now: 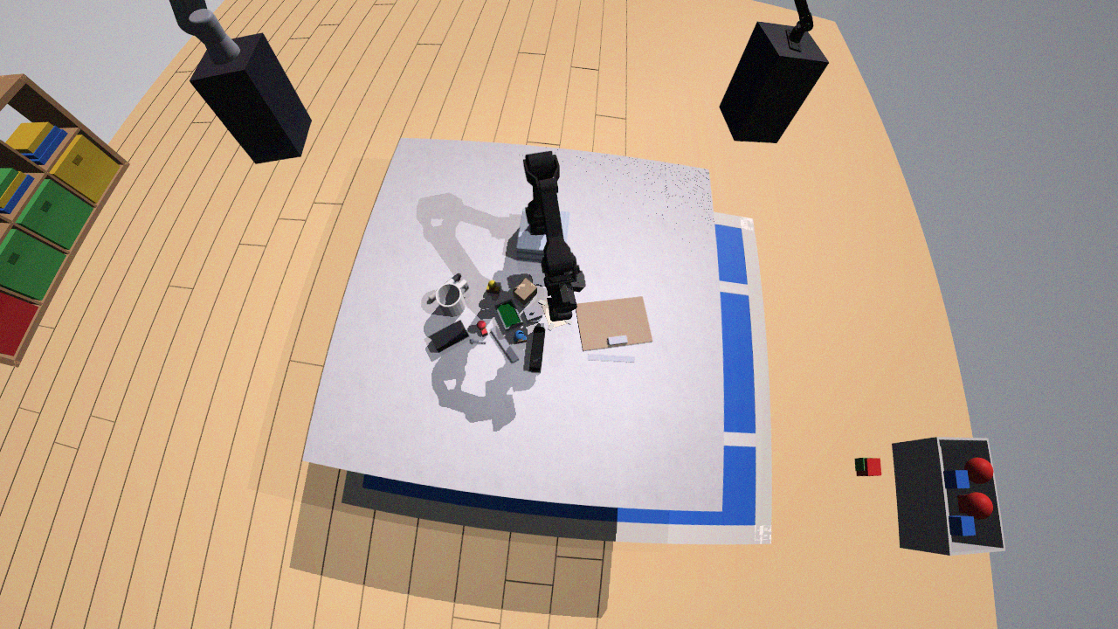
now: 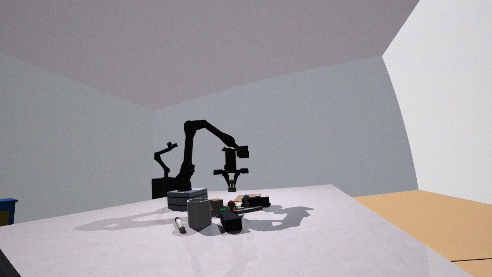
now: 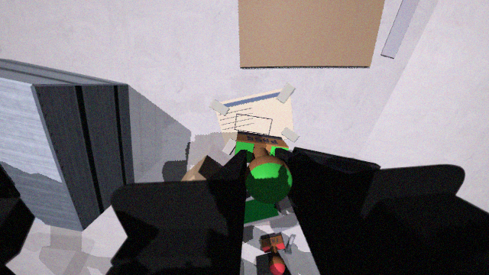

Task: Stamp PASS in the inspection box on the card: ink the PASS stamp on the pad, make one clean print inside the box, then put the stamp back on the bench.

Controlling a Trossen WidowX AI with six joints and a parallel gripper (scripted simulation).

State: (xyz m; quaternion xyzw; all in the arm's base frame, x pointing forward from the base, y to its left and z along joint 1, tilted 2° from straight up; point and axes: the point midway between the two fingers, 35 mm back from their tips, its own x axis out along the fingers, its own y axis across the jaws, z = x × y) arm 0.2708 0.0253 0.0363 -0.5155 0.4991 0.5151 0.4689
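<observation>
Right now my gripper tip is 13 cm short of the long black bar, 8 cm above it and 6 cm to the left of it. From my gripper tip the other things lie so: cardboard box: 9 cm to the right, 7 cm below, 7 cm behind; then green-knobbed stamp: right at my gripper tip; then cream card: 9 cm below.
</observation>
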